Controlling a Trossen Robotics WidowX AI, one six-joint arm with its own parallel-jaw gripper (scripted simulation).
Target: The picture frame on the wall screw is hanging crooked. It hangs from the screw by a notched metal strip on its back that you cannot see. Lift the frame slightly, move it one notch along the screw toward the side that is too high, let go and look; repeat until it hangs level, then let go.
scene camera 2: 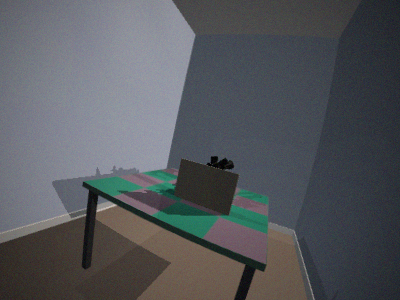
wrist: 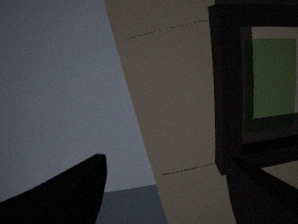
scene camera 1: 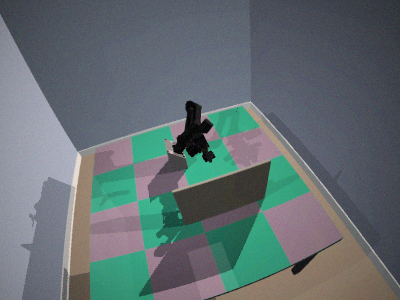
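Scene:
There is a picture frame, and I see it in the wrist view (247, 50). Scene camera 2 does not show the frame, which is hidden by a wall panel, and scene camera 1 misses the frame too, hidden by a wall panel. On a wall panel, (scene camera 1: 228, 192) and (scene camera 2: 206, 183) are the same spot.

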